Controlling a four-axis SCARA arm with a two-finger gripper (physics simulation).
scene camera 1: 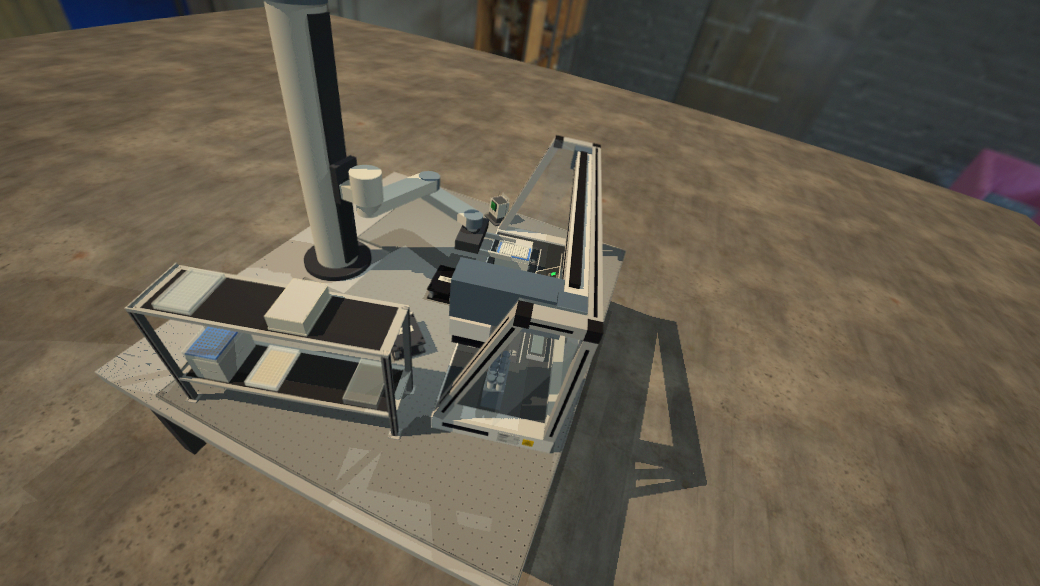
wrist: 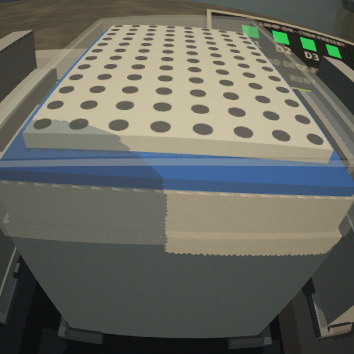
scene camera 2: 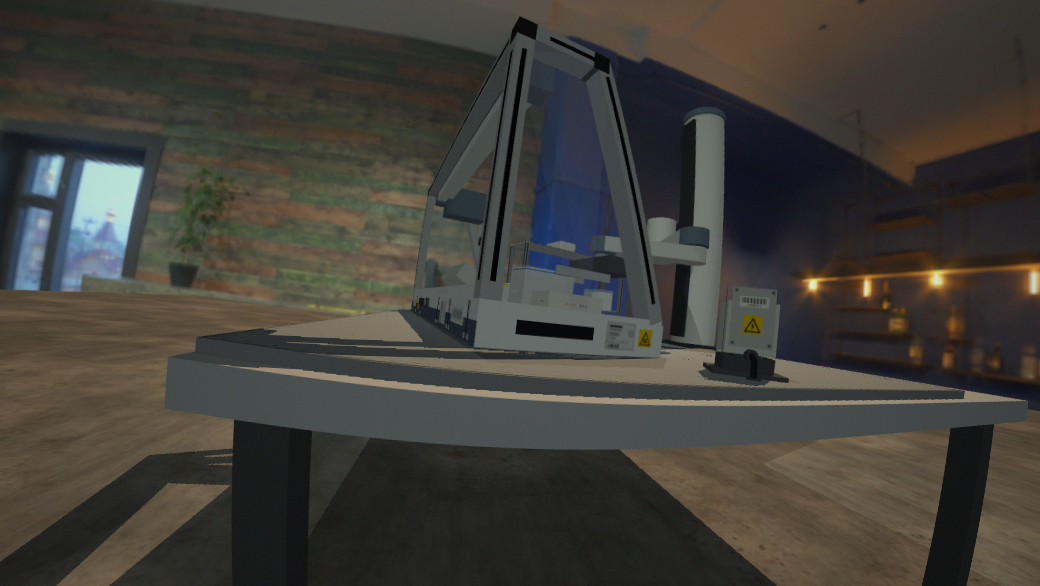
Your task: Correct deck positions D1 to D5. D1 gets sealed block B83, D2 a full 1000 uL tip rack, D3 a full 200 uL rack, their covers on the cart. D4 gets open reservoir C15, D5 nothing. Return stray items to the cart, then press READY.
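A tip rack (wrist: pixel 172 85) (scene camera 1: pixel 514 249) with a white top full of round holes and a blue rim stands at D2, under a clear cover (wrist: pixel 172 225). My gripper (wrist: pixel 177 56) is shut on the clear cover, with one finger at each side of it; the cover is around the top of the rack. In scene camera 1 the dark gripper body is beside the rack and its fingertips are hidden. The lamp panel (wrist: pixel 295 65) shows lit green lamps at the upper right of the wrist view. The D3 rack, block B83 and reservoir C15 cannot be made out.
The cart (scene camera 1: pixel 390 393) holds a pale plate (scene camera 1: pixel 187 292) and a white box (scene camera 1: pixel 296 305) on top, and a blue-topped box (scene camera 1: pixel 212 353), a cream rack (scene camera 1: pixel 272 367) and a translucent box (scene camera 1: pixel 366 382) below. The machine's frame (scene camera 1: pixel 598 232) (scene camera 2: pixel 509 174) rises around the deck.
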